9 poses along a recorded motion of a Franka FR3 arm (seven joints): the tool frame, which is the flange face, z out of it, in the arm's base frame.
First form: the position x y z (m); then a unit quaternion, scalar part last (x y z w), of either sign.
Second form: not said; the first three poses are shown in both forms.
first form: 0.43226 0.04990 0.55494 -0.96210 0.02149 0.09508 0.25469
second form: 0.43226 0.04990 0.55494 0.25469 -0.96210 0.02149 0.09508
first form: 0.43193 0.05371 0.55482 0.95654 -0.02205 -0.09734 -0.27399
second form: 0.43193 0.05371 0.55482 0.27399 -0.95654 0.02205 0.09734
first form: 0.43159 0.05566 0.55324 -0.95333 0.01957 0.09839 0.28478
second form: 0.43159 0.05566 0.55324 0.28478 -0.95333 0.01957 0.09839
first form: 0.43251 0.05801 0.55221 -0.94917 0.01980 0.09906 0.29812
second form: 0.43251 0.05801 0.55221 0.29812 -0.94917 0.01980 0.09906
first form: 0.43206 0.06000 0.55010 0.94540 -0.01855 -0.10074 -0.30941
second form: 0.43206 0.06000 0.55010 0.30941 -0.94540 0.01855 0.10074
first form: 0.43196 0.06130 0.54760 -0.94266 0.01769 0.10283 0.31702
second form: 0.43196 0.06130 0.54760 0.31702 -0.94266 0.01769 0.10283
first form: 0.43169 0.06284 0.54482 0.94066 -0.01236 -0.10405 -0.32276
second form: 0.43169 0.06284 0.54482 0.32276 -0.94066 0.01236 0.10405
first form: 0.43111 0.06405 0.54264 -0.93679 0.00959 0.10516 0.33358
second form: 0.43111 0.06405 0.54264 0.33358 -0.93679 0.00959 0.10516
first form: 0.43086 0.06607 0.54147 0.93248 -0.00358 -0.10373 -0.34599
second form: 0.43086 0.06607 0.54147 0.34599 -0.93248 0.00358 0.10373
